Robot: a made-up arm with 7 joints.
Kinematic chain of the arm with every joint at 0, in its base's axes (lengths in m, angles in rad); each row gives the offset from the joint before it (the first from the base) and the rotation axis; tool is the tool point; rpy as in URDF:
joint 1: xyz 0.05 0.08 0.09 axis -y
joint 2: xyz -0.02 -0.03 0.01 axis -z
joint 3: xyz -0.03 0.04 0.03 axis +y
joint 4: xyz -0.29 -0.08 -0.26 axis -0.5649 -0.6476 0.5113
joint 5: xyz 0.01 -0.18 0 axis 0.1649 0.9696 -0.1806
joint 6: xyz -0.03 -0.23 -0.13 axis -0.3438 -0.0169 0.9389
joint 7: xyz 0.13 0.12 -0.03 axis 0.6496 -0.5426 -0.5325
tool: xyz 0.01 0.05 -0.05 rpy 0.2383 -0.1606 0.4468
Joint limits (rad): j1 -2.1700..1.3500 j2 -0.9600..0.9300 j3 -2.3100..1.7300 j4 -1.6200..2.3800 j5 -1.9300..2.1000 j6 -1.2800..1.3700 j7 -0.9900..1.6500
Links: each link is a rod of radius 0.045 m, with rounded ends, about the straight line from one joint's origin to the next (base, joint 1, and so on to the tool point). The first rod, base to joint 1, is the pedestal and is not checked.
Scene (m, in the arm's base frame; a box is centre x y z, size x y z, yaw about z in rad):
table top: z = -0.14
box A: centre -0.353 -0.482 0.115 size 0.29 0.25 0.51 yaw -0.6
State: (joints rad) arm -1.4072 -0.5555 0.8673 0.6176 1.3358 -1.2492 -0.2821
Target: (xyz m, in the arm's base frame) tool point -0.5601 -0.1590 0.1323
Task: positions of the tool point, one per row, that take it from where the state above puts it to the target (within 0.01 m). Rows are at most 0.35 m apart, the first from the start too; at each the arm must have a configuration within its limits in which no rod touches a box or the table.
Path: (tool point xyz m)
1: 0.0101 -0.6130 0.4928
2: -0.0462 -0.4976 0.7001
3: -0.1129 -0.3260 0.8458
4: -0.1586 -0.1396 0.9213
5: -0.4213 -0.1315 0.7685
6: -0.5779 -0.1225 0.5448
7: -0.6170 -0.1306 0.3136
8: -0.5601 -0.1590 0.1323

